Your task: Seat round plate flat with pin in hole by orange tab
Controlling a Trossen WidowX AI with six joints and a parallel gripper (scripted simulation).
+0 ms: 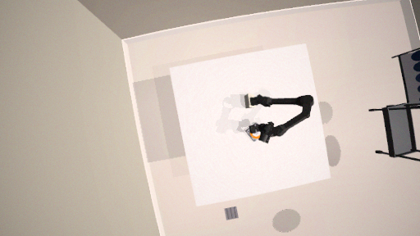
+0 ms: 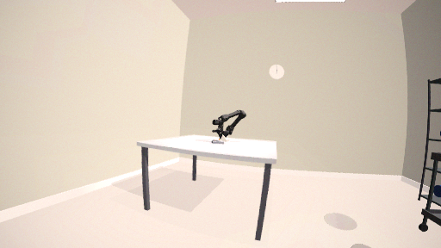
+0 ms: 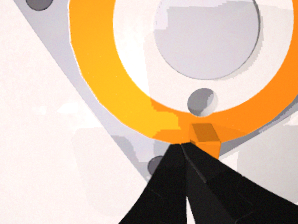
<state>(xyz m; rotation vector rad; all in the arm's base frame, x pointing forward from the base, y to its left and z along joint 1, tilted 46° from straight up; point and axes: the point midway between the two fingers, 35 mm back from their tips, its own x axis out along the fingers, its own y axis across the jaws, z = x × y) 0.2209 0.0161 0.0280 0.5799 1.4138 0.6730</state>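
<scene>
Now: the orange round plate 30 mm ahead of my gripper tip, 10 mm to the right of it and 10 mm below it. The rest, counted from my gripper tip: grey square base 50 mm ahead, 20 mm below, 10 mm to the right.
</scene>
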